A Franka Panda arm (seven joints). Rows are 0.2 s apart.
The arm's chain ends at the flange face. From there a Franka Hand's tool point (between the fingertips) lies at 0.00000 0.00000 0.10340 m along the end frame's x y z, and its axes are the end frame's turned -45 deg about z.
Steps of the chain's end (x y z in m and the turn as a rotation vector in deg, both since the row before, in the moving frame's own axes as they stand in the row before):
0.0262, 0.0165, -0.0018, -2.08, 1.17, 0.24
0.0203, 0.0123, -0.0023, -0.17, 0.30, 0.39
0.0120, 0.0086, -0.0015, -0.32, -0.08, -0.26
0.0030, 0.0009, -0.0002, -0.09, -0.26, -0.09
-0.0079, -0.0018, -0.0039, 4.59, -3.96, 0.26
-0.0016, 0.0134, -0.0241, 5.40, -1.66, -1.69
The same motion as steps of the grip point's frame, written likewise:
0.0057, 0.0343, -0.0019, -2.30, -0.64, 0.24
0.0058, 0.0237, -0.0023, -0.33, 0.09, 0.39
0.0019, 0.0149, -0.0015, -0.17, -0.28, -0.26
0.0010, 0.0025, -0.0002, 0.12, -0.25, -0.09
-0.0035, -0.0177, -0.0045, 6.05, 0.45, 0.26
-0.0060, -0.0007, -0.0246, 4.99, 2.64, -1.69

